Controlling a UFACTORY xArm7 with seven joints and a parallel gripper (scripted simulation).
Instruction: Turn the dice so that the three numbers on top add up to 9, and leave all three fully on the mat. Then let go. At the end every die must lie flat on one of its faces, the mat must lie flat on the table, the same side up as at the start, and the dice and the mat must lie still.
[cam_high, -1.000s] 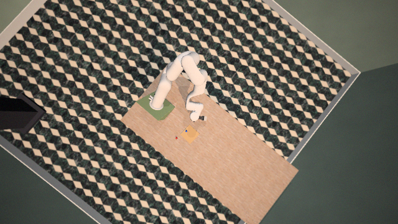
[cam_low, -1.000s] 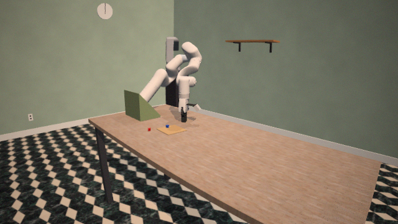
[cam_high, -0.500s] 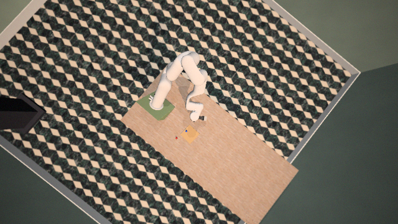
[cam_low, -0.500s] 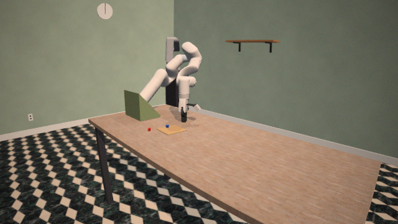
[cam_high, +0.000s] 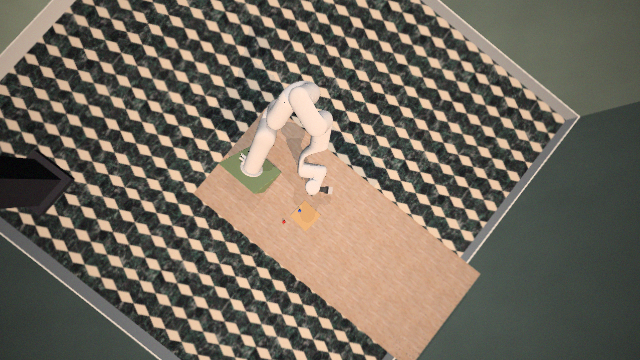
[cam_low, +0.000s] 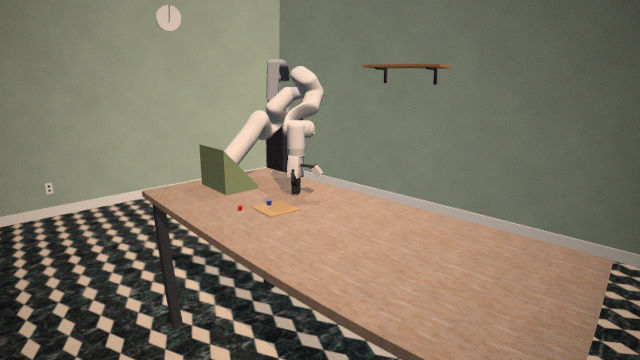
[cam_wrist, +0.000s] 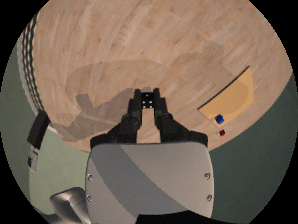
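Now: hand 8 cm short of the tan mat, 18 cm to the left of it and 3 cm above it. The rest, counted from my hand: black die (1 cm below); blue die (3 cm ahead, 17 cm to the right, 2 cm below); red die (29 cm to the right, 2 cm below).
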